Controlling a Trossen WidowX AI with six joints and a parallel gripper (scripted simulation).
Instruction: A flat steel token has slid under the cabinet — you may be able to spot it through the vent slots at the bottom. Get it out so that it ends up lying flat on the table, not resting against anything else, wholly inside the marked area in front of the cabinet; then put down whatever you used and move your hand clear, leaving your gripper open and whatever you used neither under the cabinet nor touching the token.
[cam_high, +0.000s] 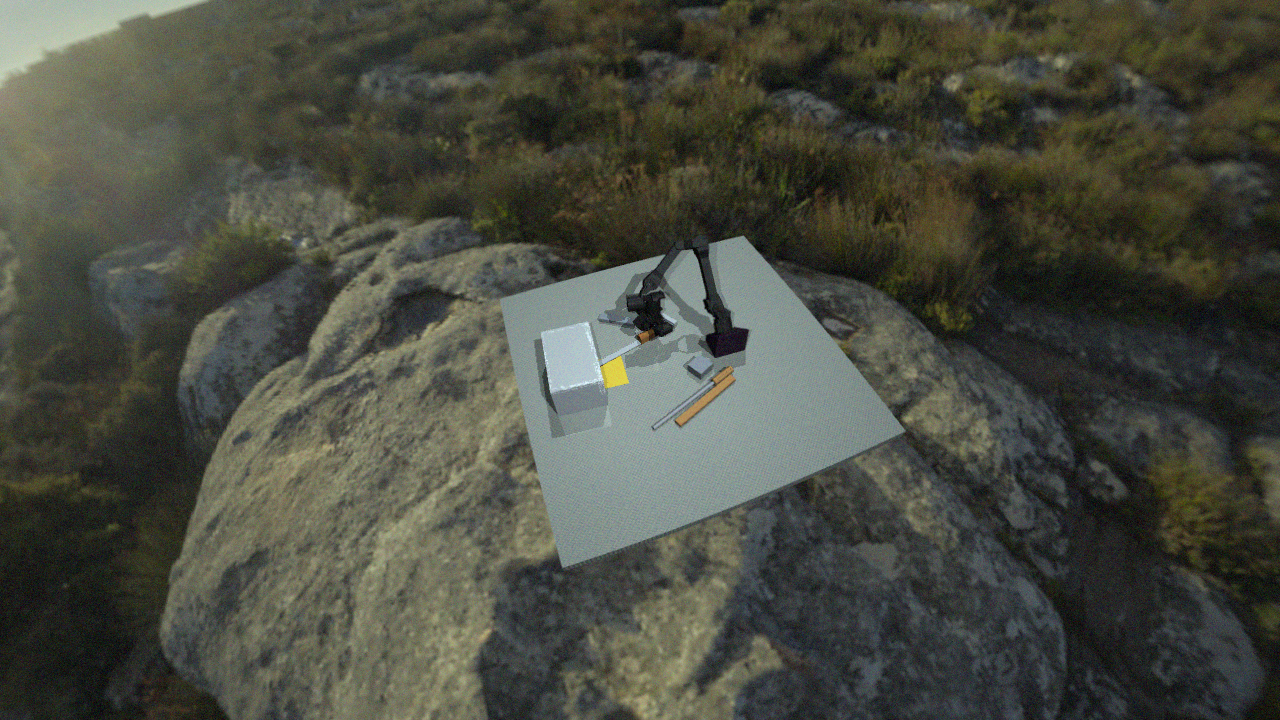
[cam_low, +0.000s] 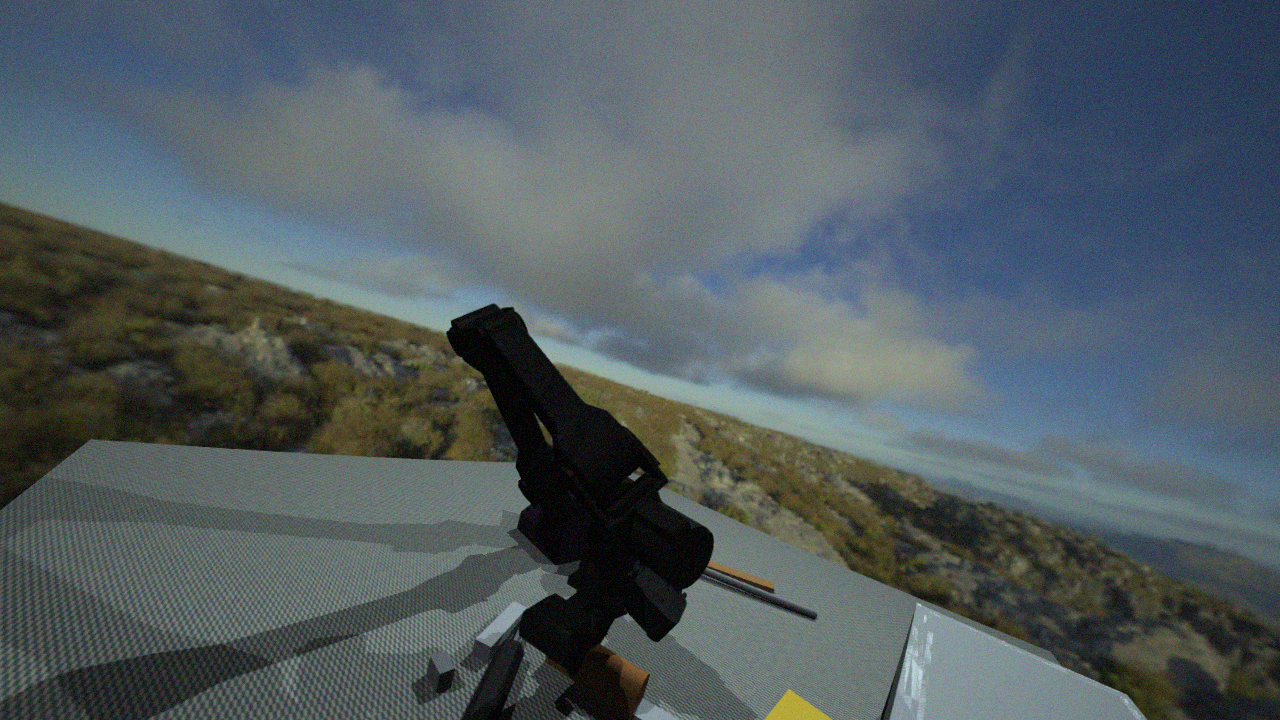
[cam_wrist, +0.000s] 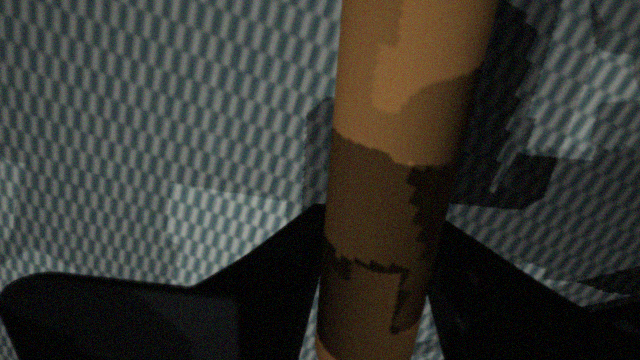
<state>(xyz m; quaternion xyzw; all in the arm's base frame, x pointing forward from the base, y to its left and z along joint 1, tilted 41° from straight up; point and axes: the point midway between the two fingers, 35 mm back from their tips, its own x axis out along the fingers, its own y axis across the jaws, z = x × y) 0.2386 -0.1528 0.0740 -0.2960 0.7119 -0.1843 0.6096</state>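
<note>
The grey bar is 9 cm behind my gripper tip and 4 cm to the right of it. Also, from my gripper tip: grey block (25 cm to the left, 9 cm behind, 1 cm above); small grey cube (13 cm to the right, 7 cm behind); wooden stick (39 cm to the left, 4 cm behind).
</note>
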